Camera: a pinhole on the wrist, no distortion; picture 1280 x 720 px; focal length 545.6 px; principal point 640.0 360.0 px. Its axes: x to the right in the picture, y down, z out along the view. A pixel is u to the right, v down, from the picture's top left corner.
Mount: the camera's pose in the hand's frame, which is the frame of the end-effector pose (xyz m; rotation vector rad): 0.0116 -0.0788 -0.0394 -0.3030 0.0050 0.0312
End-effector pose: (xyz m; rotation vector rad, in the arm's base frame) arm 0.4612 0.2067 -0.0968 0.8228 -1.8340 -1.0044
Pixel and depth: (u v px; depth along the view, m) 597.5 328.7 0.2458
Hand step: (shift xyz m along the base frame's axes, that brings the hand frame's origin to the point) -0.1746 0.0584 -0.0798
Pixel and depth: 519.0 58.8 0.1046
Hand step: -0.0521 -0.0152 -0.1179
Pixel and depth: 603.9 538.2 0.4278
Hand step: -0.3120 0.2011 0.0529
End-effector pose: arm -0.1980 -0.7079 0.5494 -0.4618 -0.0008 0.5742
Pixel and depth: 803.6 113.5 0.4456
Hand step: 0.1411 0.1674 0.4367
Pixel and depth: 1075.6 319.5 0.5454
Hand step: 0.2847 0.4839 0.3582
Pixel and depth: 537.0 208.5 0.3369
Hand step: -0.0445 0.0537 0.3144
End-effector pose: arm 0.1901 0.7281 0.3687 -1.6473 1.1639 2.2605
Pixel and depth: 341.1 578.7 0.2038
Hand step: -0.0878 0.0779 0.1316
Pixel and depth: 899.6 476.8 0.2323
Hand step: -0.1968 0.0362 -0.0623
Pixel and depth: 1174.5 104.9 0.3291
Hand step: -0.3213 0.1703 -0.3118
